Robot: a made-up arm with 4 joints.
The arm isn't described. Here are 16 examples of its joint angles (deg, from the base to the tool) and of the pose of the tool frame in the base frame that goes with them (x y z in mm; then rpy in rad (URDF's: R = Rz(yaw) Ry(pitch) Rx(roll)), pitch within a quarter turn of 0, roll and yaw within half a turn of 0).
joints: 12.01 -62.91 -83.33 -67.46
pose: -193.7 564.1 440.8 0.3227 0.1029 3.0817
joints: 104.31 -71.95 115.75 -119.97
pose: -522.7 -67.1 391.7 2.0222 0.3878 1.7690
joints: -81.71 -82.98 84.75 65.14
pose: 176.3 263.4 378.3 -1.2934 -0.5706 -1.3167
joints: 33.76 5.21 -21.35 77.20
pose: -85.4 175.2 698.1 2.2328 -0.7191 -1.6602
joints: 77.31 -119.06 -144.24 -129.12
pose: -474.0 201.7 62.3 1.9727 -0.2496 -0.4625
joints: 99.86 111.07 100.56 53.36
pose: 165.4 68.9 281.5 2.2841 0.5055 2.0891
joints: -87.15 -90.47 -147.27 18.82
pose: 365.5 243.7 311.1 -0.6658 -0.3549 2.4564
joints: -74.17 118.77 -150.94 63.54
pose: -522.3 105.6 129.0 1.4923 0.0426 0.6092
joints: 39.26 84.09 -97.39 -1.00
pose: 151.8 -202.5 482.4 2.9779 0.1999 -2.3230
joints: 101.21 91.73 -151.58 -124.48
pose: 283.0 209.8 425.3 -1.2848 -0.3070 -2.8067
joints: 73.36 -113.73 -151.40 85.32
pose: -565.5 185.8 140.6 -1.8254 -0.9976 -0.5386
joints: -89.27 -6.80 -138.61 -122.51
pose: 9.4 117.7 772.4 -0.2575 1.0970 1.0571
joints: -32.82 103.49 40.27 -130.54
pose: -363.7 -87.9 338.4 -1.1534 -0.0297 -1.8346
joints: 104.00 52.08 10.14 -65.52
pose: 26.4 179.0 629.6 -2.7301 -0.8311 0.7063
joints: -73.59 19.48 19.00 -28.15
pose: -125.1 112.8 671.2 2.3772 -0.8696 -1.8476
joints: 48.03 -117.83 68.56 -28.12
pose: -341.2 242.1 123.7 -0.3610 0.0643 0.9776
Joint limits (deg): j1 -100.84..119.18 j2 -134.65..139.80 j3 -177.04..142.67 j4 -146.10..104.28
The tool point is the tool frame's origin. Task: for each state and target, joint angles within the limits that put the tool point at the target. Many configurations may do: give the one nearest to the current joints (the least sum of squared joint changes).
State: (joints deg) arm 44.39 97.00 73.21 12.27
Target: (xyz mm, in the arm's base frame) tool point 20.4 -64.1 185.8
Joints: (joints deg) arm 58.90 138.10 90.45 10.82
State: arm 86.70 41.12 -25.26 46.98
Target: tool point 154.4 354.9 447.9
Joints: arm 117.16 80.72 -35.55 48.17
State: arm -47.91 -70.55 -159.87 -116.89
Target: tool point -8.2 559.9 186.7
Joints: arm -18.28 -100.64 -162.59 -112.91
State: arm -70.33 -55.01 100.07 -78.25
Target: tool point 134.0 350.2 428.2
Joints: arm -60.63 -60.05 69.77 -40.02
